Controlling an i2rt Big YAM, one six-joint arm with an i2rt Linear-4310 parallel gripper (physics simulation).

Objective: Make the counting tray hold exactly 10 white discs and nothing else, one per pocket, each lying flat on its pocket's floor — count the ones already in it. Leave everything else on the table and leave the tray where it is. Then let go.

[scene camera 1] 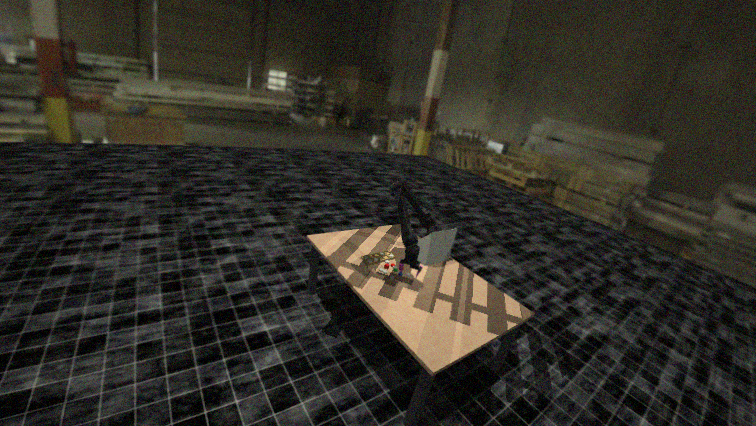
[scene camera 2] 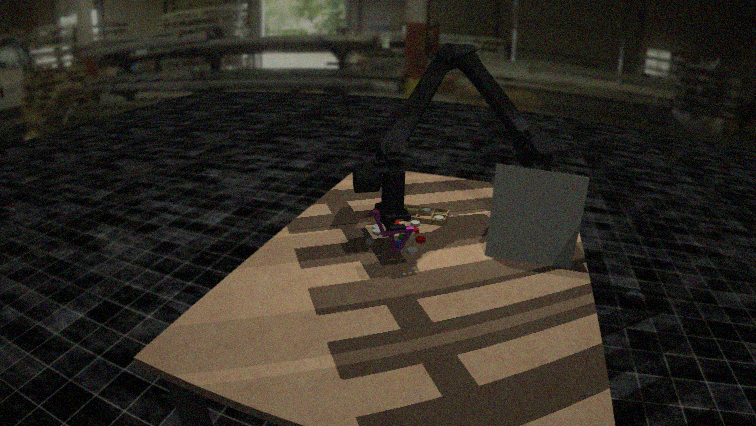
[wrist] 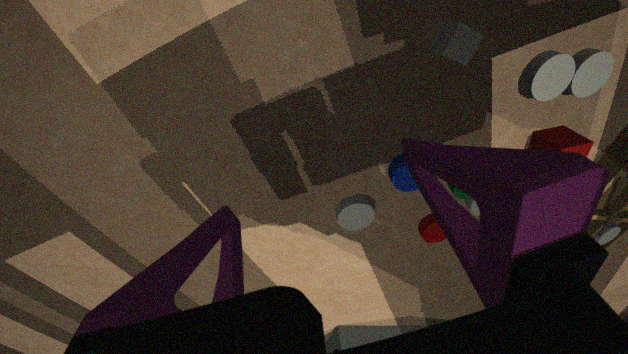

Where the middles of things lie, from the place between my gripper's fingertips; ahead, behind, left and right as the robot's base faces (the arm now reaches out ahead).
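The counting tray (wrist: 603,214) is 29 cm to the right of my hand, 2 cm behind it and 3 cm below it. With the red cube (wrist: 561,138), I find it 3 cm lower than my hand, 2 cm ahead of it and 18 cm to the right of it. And the blue disc (wrist: 401,177) sits 7 cm to the right of my hand, 4 cm below it and 1 cm behind it.
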